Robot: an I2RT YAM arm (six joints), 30 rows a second.
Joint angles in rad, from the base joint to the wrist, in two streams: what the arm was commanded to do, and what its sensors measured. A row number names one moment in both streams.
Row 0, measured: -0.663, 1.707, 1.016, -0.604, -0.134, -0.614
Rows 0 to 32, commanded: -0.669, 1.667, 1.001, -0.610, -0.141, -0.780; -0.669, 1.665, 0.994, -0.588, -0.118, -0.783; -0.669, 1.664, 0.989, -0.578, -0.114, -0.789; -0.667, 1.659, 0.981, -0.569, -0.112, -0.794; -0.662, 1.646, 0.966, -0.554, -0.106, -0.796; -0.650, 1.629, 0.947, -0.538, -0.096, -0.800; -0.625, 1.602, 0.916, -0.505, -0.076, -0.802; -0.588, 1.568, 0.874, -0.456, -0.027, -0.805; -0.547, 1.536, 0.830, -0.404, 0.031, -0.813; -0.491, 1.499, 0.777, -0.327, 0.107, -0.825; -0.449, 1.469, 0.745, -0.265, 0.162, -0.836; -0.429, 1.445, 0.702, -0.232, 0.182, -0.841; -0.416, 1.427, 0.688, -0.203, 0.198, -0.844; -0.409, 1.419, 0.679, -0.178, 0.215, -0.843; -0.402, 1.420, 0.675, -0.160, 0.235, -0.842; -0.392, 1.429, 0.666, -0.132, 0.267, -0.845; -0.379, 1.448, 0.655, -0.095, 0.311, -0.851; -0.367, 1.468, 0.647, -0.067, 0.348, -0.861; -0.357, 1.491, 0.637, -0.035, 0.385, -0.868; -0.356, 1.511, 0.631, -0.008, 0.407, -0.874; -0.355, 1.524, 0.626, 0.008, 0.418, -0.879; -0.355, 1.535, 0.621, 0.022, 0.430, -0.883; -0.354, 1.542, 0.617, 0.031, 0.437, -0.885; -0.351, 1.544, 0.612, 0.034, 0.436, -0.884; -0.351, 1.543, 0.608, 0.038, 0.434, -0.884; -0.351, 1.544, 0.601, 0.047, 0.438, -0.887; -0.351, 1.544, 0.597, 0.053, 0.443, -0.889; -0.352, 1.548, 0.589, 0.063, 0.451, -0.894; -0.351, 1.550, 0.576, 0.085, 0.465, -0.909; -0.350, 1.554, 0.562, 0.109, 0.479, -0.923; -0.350, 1.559, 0.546, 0.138, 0.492, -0.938; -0.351, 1.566, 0.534, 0.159, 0.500, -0.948; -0.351, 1.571, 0.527, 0.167, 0.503, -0.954
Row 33, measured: -0.353, 1.531, 0.571, 0.146, 0.464, -0.913
